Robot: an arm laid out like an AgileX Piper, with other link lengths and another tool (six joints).
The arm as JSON. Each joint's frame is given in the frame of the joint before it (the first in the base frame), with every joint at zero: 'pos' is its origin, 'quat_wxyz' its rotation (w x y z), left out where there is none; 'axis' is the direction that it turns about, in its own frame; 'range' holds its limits. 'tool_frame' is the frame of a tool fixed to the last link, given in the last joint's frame.
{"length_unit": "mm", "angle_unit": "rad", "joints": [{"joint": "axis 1", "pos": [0.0, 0.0, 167.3], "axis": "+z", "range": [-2.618, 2.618]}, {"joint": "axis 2", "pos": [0.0, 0.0, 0.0], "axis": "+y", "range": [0.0, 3.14]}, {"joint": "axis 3", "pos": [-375.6, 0.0, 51.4], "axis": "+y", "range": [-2.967, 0.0]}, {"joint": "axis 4", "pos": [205.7, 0.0, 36.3], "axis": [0.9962, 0.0, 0.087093], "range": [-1.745, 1.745]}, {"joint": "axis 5", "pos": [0.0, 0.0, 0.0], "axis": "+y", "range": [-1.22, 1.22]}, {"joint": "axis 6", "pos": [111.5, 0.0, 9.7], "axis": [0.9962, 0.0, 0.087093], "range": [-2.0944, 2.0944]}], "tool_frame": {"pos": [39.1, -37.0, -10.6], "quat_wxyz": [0.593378, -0.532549, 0.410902, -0.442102]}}
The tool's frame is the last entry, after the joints.
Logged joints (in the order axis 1, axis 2, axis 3, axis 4, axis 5, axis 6), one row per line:
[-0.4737 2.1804 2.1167 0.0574 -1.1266 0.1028]
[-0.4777 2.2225 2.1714 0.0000 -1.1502 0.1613]
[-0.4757 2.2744 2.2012 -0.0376 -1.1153 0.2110]
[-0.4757 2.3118 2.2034 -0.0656 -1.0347 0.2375]
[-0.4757 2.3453 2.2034 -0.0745 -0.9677 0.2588]
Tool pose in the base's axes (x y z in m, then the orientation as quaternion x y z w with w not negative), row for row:
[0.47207 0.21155 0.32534 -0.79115 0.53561 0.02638 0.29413]
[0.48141 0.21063 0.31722 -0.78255 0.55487 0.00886 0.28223]
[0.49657 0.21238 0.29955 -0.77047 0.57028 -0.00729 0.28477]
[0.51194 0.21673 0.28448 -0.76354 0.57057 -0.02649 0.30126]
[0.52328 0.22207 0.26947 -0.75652 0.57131 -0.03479 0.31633]
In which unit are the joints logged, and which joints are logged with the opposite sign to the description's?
The joints are logged in radians. Opposite sign: axis 1, axis 3, axis 5.
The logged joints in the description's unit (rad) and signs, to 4 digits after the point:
[0.4737 2.1804 -2.1167 0.0574 1.1266 0.1028]
[0.4777 2.2225 -2.1714 0.0000 1.1502 0.1613]
[0.4757 2.2744 -2.2012 -0.0376 1.1153 0.2110]
[0.4757 2.3118 -2.2034 -0.0656 1.0347 0.2375]
[0.4757 2.3453 -2.2034 -0.0745 0.9677 0.2588]

